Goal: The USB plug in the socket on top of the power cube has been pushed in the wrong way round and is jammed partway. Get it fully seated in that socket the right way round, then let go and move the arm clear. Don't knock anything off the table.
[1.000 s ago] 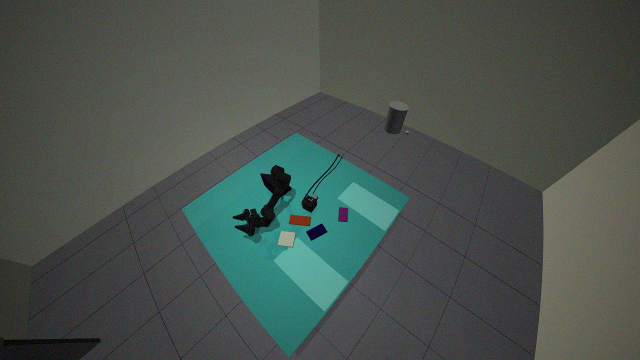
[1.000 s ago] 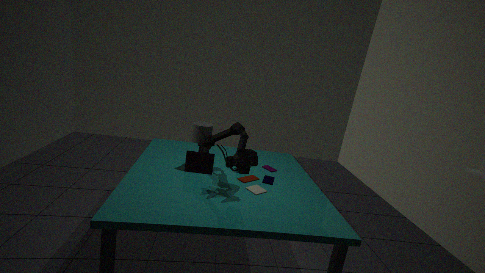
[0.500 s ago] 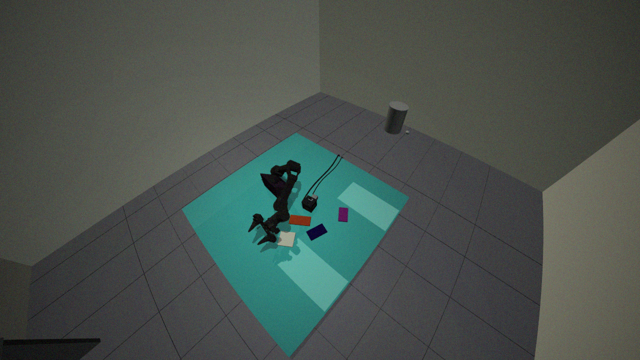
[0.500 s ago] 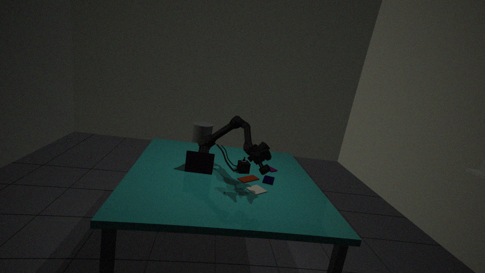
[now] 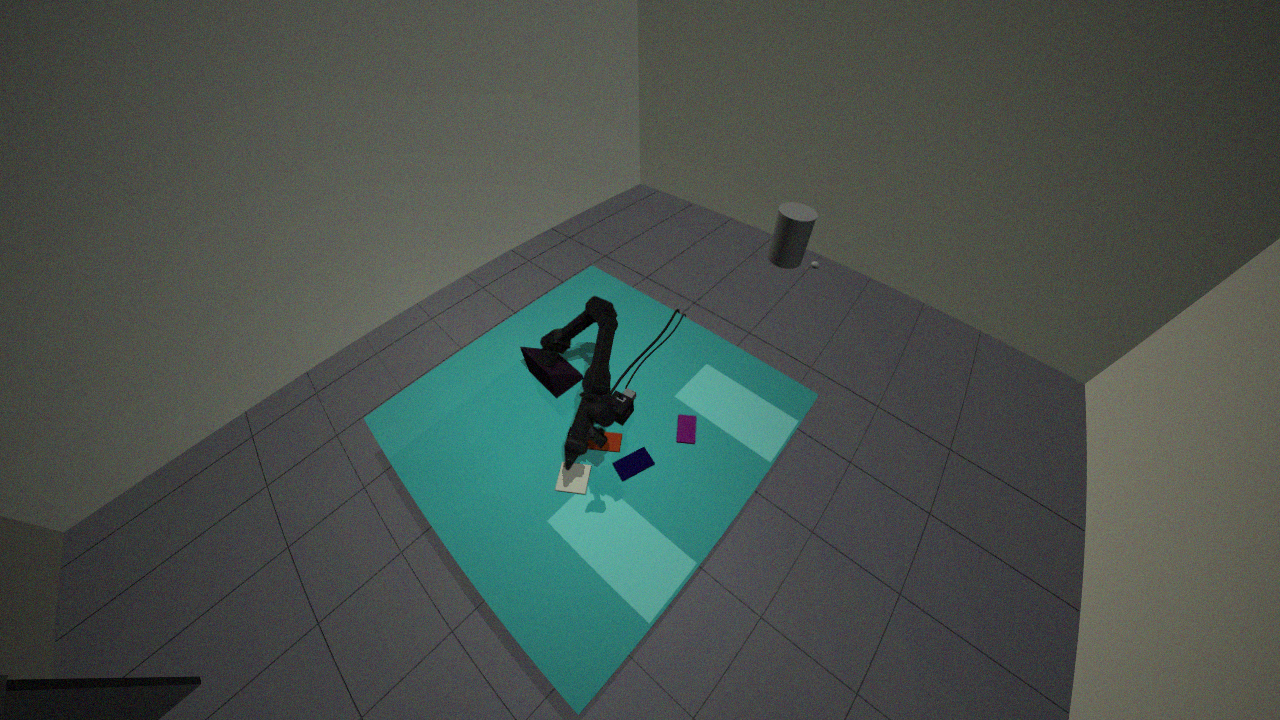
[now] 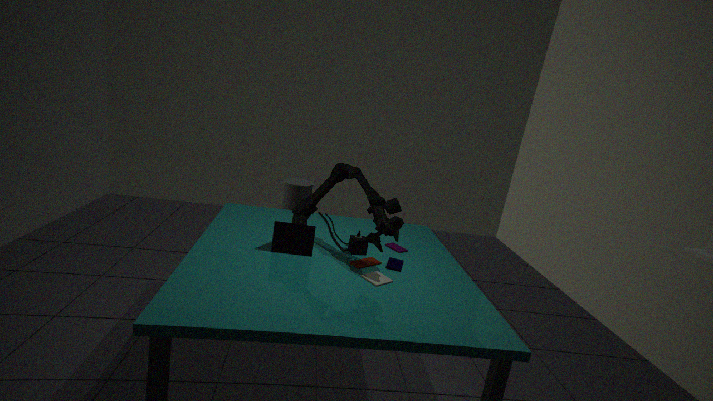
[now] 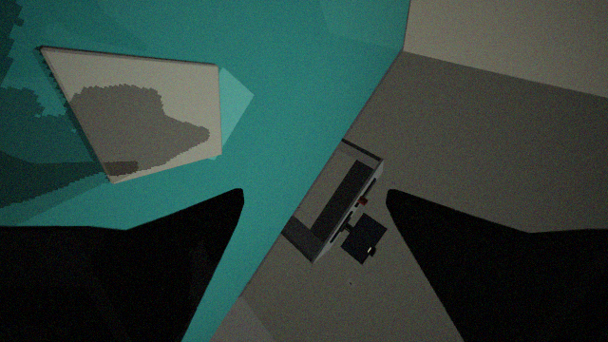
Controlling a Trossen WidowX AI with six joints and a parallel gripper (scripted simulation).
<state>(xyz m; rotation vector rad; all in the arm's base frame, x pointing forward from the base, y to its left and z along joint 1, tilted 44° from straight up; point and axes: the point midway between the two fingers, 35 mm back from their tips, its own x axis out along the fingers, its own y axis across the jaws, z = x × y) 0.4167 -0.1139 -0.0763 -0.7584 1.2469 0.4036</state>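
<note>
Right now my gripper tip is 13 cm past the USB plug, 30 cm to the right of it and 7 cm above it. Also, from my gripper tip: white card 3 cm behind, 1 cm to the left, 16 cm below; dark blue card 6 cm ahead, 19 cm to the left, 16 cm below; orange card 8 cm behind, 16 cm to the left, 16 cm below.
</note>
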